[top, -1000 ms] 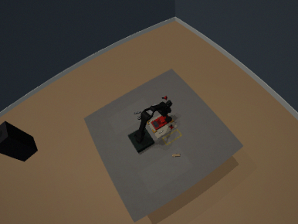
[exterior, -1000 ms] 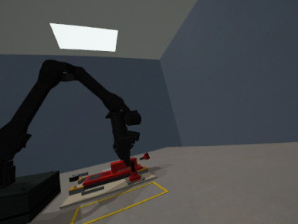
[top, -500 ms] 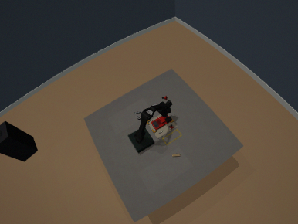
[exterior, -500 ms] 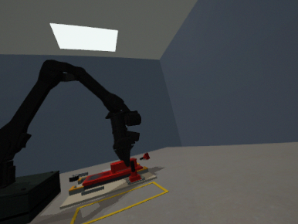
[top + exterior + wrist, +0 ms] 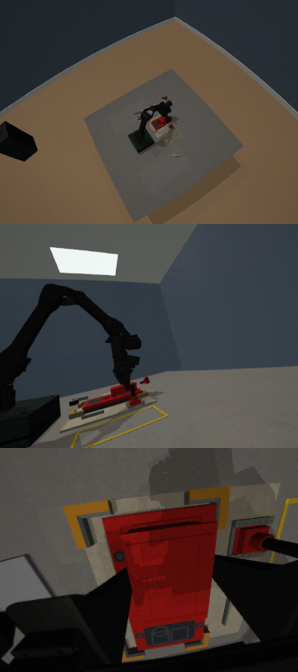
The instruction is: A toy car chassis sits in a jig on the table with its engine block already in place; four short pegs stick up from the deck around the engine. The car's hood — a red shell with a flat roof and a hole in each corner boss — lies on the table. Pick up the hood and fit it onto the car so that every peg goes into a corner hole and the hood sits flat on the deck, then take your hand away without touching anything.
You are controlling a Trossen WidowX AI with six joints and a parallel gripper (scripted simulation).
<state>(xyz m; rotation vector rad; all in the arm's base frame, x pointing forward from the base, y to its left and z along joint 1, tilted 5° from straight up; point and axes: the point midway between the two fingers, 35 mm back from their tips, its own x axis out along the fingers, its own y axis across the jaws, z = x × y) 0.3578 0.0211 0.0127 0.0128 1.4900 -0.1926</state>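
My gripper tip is now 1 cm past the red hood and 1 cm below it. Round my gripper tip: grey engine block (1 cm behind, 1 cm to the left, 1 cm below); pale piece (19 cm behind, 36 cm to the right, 3 cm below); jig (5 cm behind, 2 cm below).
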